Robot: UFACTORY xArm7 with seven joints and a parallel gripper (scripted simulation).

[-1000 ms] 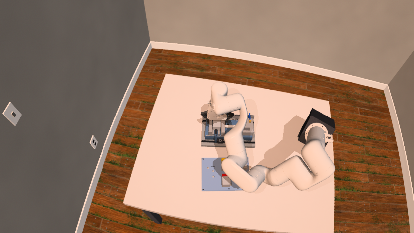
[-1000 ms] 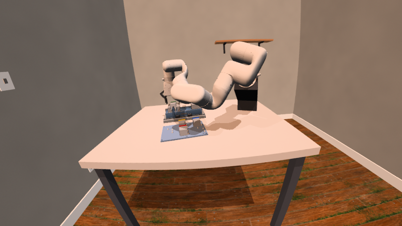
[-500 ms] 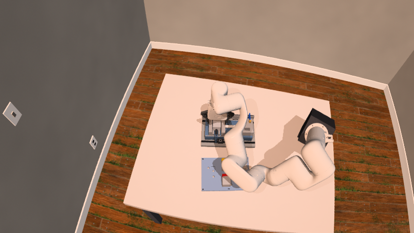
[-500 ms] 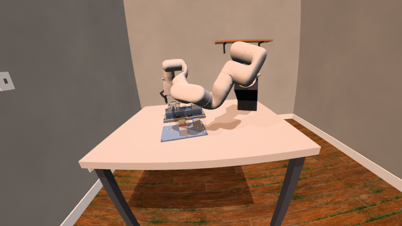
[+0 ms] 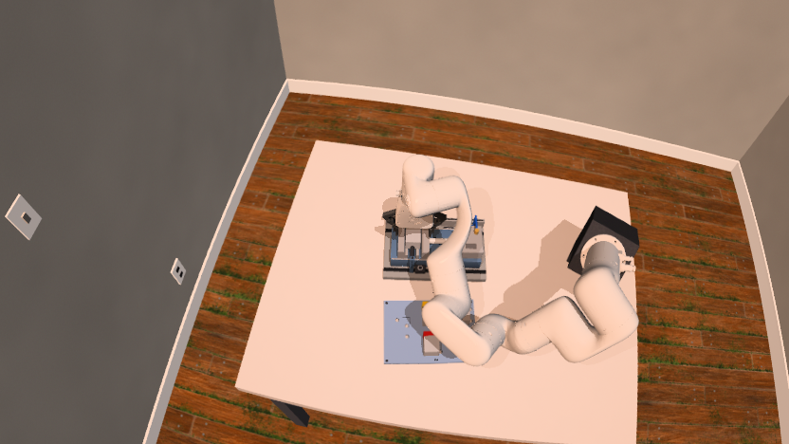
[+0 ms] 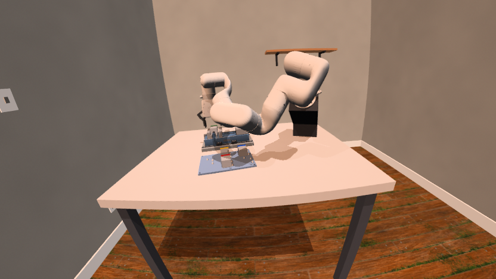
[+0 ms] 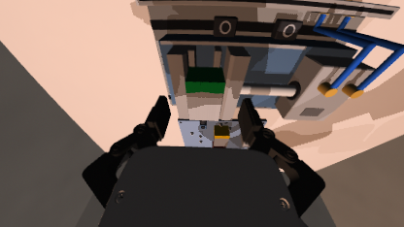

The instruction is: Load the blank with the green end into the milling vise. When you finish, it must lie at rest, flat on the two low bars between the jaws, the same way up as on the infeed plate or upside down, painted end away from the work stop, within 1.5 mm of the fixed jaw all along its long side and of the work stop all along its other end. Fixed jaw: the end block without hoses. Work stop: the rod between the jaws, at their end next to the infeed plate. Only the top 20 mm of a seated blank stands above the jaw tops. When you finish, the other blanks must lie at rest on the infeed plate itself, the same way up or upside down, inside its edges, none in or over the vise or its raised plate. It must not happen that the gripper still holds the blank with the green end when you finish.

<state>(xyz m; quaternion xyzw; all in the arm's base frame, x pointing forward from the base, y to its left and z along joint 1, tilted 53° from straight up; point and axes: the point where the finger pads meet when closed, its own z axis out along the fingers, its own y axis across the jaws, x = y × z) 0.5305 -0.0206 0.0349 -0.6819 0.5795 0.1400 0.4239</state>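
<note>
Now: the green-ended blank 3 cm below my hand. From my hand the other things lie so: blue-ended blank 20 cm behind, 15 cm to the left, 10 cm below; rod 8 cm behind, 3 cm to the right, 5 cm below; yellow-ended blank 11 cm behind, 18 cm to the left, 10 cm below.
</note>
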